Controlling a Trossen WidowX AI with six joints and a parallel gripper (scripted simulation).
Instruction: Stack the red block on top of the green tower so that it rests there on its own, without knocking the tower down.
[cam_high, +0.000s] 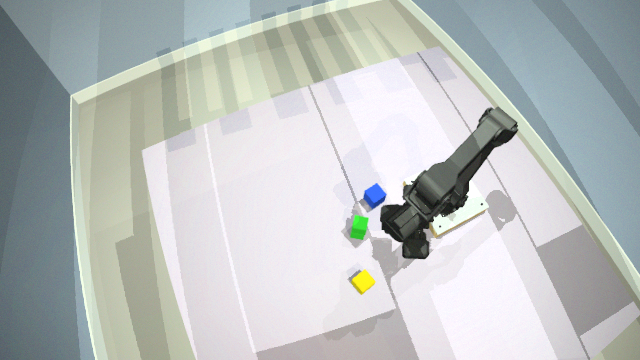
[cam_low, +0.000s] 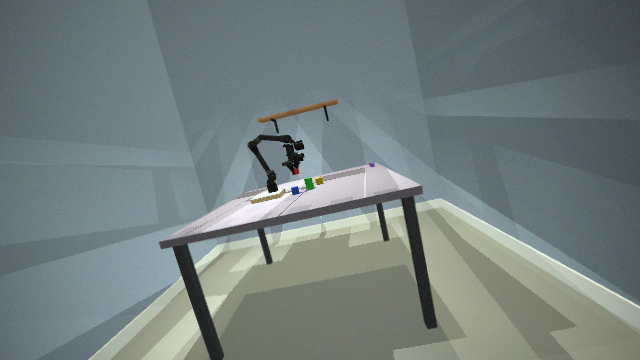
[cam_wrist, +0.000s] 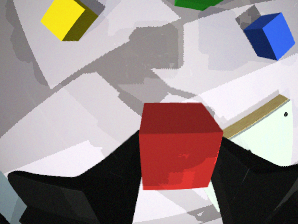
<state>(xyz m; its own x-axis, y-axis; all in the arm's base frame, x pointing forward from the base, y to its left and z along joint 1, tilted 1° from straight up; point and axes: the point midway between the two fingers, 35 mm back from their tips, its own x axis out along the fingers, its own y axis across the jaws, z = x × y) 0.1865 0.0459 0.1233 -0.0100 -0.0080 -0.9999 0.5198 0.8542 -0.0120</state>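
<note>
Now: gripper tip 17 cm to the left of the blue block and 10 cm above it. Also, from my gripper tip: yellow block 15 cm ahead, 5 cm to the left, 10 cm below; then purple block 60 cm ahead, 34 cm to the left, 11 cm below; then red block 1 cm above.
</note>
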